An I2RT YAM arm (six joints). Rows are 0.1 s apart.
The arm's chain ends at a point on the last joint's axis. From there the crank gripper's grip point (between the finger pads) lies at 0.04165 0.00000 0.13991 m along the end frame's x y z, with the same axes.
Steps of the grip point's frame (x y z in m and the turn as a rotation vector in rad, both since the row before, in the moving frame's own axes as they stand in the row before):
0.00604, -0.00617, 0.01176, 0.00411, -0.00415, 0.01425
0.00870, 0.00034, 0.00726, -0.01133, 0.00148, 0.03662
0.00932, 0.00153, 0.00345, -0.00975, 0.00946, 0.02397
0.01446, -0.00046, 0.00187, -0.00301, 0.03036, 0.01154
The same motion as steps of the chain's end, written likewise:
0.00662, -0.00618, 0.01159, 0.00411, -0.00415, 0.01425
0.00855, -0.00277, 0.00734, -0.01133, 0.00148, 0.03662
0.00803, -0.00085, 0.00386, -0.00975, 0.00946, 0.02397
0.01024, -0.00138, 0.00320, -0.00301, 0.03036, 0.01154

